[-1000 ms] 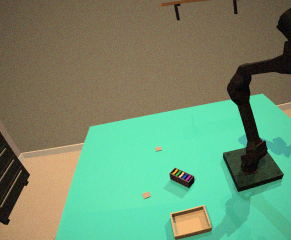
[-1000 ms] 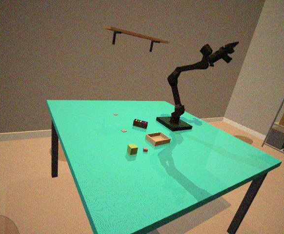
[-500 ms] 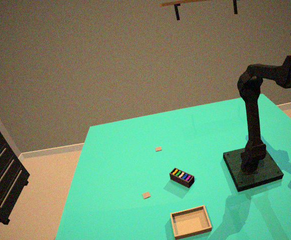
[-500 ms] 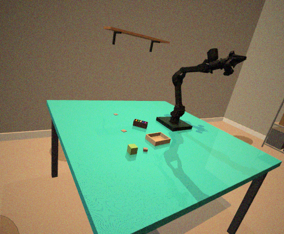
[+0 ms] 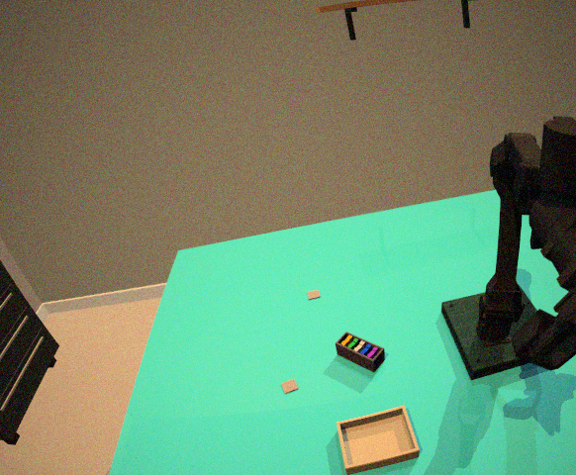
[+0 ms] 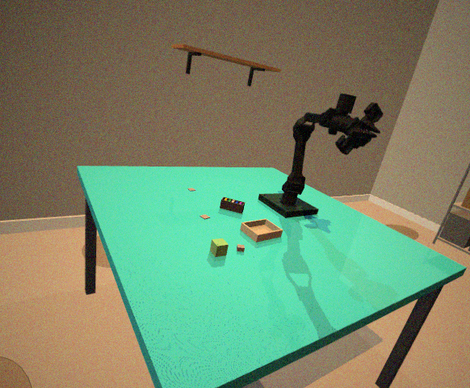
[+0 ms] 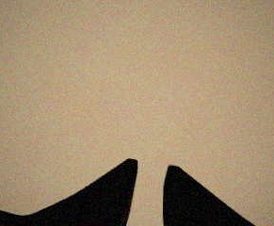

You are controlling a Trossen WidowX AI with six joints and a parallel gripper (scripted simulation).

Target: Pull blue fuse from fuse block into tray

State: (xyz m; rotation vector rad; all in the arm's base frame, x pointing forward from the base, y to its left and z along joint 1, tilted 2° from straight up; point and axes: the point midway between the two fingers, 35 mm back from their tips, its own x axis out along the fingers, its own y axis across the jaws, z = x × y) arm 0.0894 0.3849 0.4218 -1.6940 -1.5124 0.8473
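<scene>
The blue fuse lies 440 mm below my gripper tip, 420 mm to the right of it and 200 mm ahead of it. Also, from my gripper tip: small brown block 450 mm below, 340 mm ahead, 120 mm to the right; then green cube 440 mm below, 420 mm ahead, 120 mm to the right; then wooden tray 460 mm below, 210 mm to the right, 190 mm ahead.
</scene>
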